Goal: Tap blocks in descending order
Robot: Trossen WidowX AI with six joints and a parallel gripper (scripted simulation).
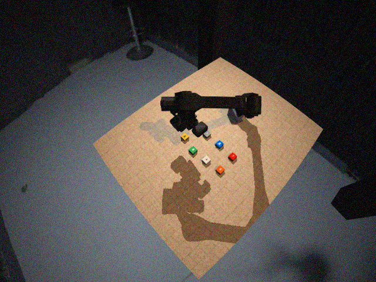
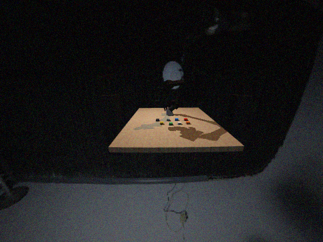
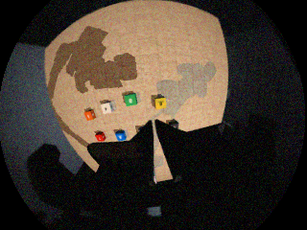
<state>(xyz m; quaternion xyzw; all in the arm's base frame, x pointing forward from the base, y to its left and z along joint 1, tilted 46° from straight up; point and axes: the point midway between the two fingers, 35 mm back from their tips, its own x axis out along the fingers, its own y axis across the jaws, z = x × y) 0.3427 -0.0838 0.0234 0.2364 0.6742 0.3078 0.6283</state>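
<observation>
Now: the yellow block 120 mm below my gripper tip and 30 mm to the right of it. Round my gripper tip: dark grey block (120 mm below, 90 mm to the right, 90 mm behind); white block (140 mm to the left, 120 mm below); green block (120 mm below, 50 mm to the left, 20 mm ahead).
</observation>
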